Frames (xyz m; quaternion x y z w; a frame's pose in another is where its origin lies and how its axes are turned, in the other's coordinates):
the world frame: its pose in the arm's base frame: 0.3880 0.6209 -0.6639 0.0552 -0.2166 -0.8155 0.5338
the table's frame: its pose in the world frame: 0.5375 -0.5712 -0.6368 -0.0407 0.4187 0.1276 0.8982
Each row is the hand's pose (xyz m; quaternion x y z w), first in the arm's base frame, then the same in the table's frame.
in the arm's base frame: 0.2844 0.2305 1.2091 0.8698 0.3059 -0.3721 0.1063
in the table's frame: -1.3641 1.3811 1.7866 0.3737 0.6394 -0.2392 0.6279
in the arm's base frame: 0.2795 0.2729 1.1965 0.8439 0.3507 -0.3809 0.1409
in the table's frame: -1.3940 1.3683 1.7562 0.3157 0.6479 -0.2394 0.6506
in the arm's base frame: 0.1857 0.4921 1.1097 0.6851 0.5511 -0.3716 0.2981
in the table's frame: -1.5474 1.2311 1.6078 0.0238 0.6748 -0.2081 0.7077
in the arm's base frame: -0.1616 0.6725 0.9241 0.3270 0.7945 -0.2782 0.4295
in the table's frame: -1.6547 0.8259 1.4987 -0.4267 0.6313 -0.1624 0.6269
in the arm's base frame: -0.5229 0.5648 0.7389 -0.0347 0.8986 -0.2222 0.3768
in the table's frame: -1.5216 0.4306 1.5490 -0.7241 0.4886 -0.2143 0.4370
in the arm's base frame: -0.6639 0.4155 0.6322 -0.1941 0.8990 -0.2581 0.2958
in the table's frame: -1.3616 0.2714 1.5997 -0.8026 0.3775 -0.3002 0.3511
